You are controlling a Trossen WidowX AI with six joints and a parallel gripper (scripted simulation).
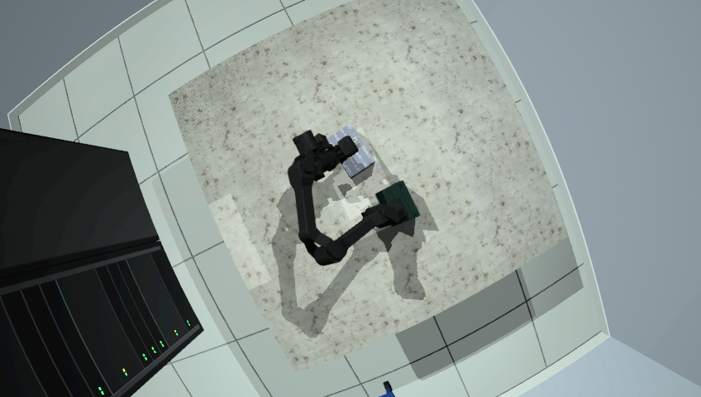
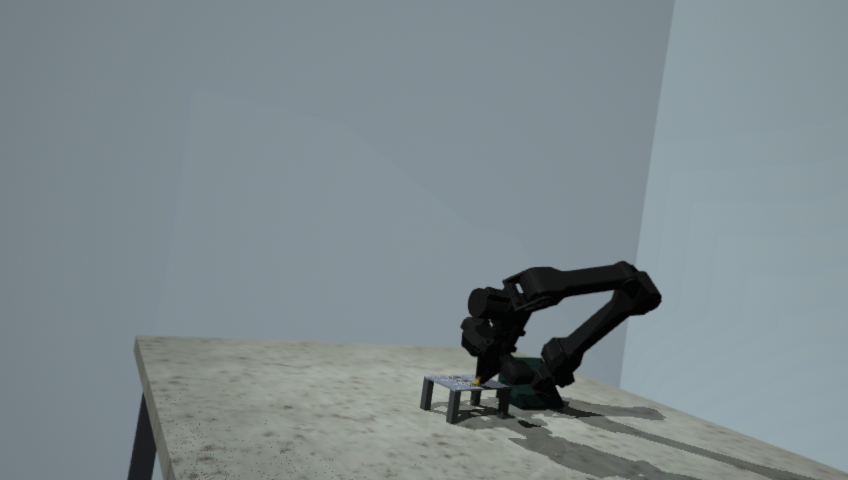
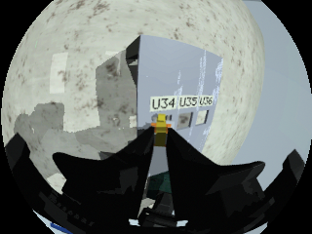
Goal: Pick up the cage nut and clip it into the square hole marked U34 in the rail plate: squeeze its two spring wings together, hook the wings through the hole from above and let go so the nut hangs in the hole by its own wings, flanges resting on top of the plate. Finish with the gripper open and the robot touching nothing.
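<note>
Now: the cage nut 1 cm below my gripper tip.
</note>
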